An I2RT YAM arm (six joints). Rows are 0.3 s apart.
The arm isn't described. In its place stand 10 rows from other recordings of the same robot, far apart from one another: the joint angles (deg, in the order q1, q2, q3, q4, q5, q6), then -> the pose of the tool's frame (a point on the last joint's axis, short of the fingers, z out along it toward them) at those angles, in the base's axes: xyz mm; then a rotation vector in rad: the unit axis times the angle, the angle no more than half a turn.
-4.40, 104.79, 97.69, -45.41, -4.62, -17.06 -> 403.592, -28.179, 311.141, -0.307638, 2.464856, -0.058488
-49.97, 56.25, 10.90, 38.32, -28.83, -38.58 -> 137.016, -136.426, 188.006, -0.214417, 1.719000, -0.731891
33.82, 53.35, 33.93, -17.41, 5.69, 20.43 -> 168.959, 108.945, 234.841, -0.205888, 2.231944, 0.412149
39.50, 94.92, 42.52, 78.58, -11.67, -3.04 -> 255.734, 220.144, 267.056, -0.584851, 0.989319, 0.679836
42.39, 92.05, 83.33, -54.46, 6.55, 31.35 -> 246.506, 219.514, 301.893, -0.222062, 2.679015, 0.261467
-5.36, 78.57, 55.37, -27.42, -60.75, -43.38 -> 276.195, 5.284, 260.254, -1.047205, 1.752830, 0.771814
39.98, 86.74, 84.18, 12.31, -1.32, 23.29 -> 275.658, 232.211, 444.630, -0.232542, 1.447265, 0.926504
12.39, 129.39, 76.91, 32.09, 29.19, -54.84 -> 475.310, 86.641, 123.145, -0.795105, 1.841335, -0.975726
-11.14, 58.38, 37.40, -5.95, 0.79, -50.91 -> 225.120, -44.830, 256.975, -0.709947, 1.989081, -0.680445
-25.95, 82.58, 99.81, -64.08, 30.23, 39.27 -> 238.337, -135.920, 428.741, 1.441221, 1.798530, -0.509718
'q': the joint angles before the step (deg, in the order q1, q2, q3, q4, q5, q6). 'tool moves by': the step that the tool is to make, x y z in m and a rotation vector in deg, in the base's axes. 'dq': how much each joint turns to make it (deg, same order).
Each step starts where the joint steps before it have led.
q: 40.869 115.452 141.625 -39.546 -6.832 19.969
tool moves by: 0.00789 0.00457 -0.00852 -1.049 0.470 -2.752
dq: 0.002 1.568 0.571 -0.027 2.791 0.190
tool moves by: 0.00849 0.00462 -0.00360 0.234 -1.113 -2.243
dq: -0.086 1.955 1.605 1.344 2.226 -0.016
